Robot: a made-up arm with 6 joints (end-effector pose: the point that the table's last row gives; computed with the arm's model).
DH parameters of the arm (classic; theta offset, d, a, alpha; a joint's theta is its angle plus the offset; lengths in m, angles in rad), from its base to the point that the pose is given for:
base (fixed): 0 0.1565 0 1.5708
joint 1: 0 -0.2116 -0.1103 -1.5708
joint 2: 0 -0.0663 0.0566 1.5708
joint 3: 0 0.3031 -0.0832 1.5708
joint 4: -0.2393 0 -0.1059 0
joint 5: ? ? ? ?
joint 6: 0 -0.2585 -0.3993 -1.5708
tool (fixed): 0 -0.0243 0 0
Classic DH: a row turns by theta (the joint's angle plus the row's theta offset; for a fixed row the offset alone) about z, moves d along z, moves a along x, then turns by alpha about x.
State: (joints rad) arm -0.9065 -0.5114 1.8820 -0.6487 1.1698 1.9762
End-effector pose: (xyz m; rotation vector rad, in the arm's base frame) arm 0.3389 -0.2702 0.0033 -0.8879 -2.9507 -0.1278
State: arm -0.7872 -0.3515 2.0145 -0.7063 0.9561 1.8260
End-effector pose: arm 0.4296 -0.1493 -0.0481 -0.5073 -3.0520 0.0005
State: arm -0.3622 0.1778 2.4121 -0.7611 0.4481 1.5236
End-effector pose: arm 0.6618 0.1681 0.1388 -0.0913 2.6774 -0.2817
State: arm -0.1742 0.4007 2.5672 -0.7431 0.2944 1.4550
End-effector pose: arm 0.6644 0.2972 0.3303 -0.1777 2.3727 -0.2489
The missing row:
joint 5: 0.2393 0.2515 -0.0919 -1.5708
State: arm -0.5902 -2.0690 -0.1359 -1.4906 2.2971 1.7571
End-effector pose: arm -0.6975 0.2412 -0.2388 -2.5889 -0.0785 -1.2114
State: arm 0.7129 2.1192 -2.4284 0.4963 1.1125 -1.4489
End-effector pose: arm 0.1070 0.3515 -0.0488 -1.2572 -0.3299 -1.8866
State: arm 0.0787 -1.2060 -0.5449 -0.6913 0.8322 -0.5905
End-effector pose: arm -0.3435 0.5912 0.3029 0.7356 0.9351 -1.1778
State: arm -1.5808 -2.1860 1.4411 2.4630 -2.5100 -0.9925
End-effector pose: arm -0.4148 0.2462 0.2175 -1.9375 0.6781 -1.1720
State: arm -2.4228 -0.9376 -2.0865 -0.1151 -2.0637 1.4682
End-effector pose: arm 0.9453 0.1492 0.2604 -0.1129 0.5102 -2.3503
